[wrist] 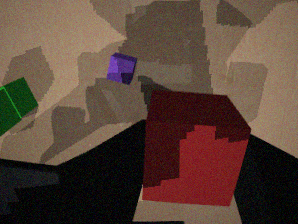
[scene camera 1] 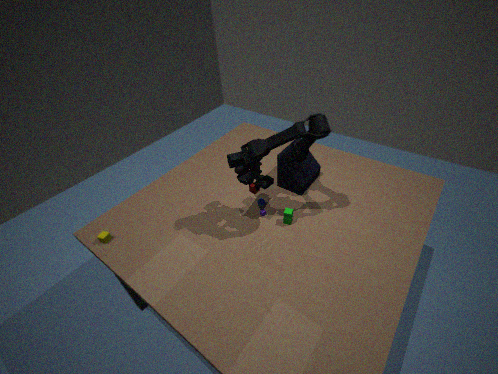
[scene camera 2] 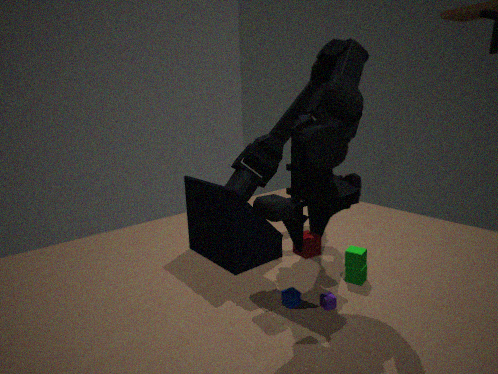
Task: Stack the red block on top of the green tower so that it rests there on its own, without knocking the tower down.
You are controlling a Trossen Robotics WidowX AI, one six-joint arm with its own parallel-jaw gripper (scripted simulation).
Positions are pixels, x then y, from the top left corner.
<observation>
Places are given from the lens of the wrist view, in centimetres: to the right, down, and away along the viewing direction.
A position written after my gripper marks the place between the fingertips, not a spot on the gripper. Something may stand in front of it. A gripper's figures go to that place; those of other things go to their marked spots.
my gripper point(wrist: 187, 132): 2, 1, 10
red block point(wrist: 194, 145): 2, 1, 8
</observation>
